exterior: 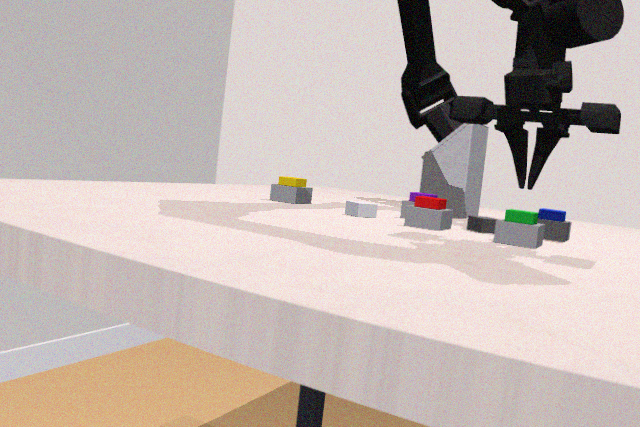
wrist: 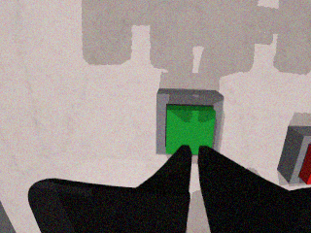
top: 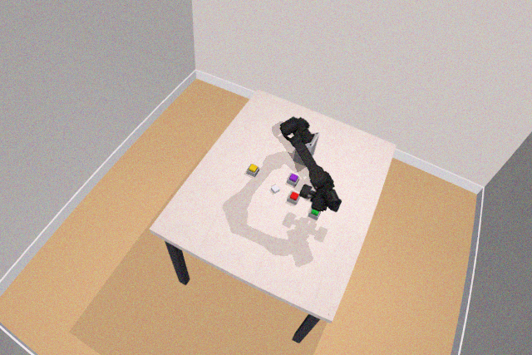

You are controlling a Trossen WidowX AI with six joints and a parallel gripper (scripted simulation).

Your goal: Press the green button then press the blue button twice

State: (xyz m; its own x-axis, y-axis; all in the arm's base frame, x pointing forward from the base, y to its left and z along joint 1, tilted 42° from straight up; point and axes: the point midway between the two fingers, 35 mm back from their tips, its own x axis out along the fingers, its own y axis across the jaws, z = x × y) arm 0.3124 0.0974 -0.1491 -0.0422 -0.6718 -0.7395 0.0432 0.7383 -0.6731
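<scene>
Now: gripper tip 30 mm above the green button. The rest, counted from my gripper tip: dark grey block (90 mm behind, 60 mm to the right, 50 mm below); blue button (130 mm behind, 20 mm to the left, 30 mm below); red button (30 mm behind, 120 mm to the right, 30 mm below).
</scene>
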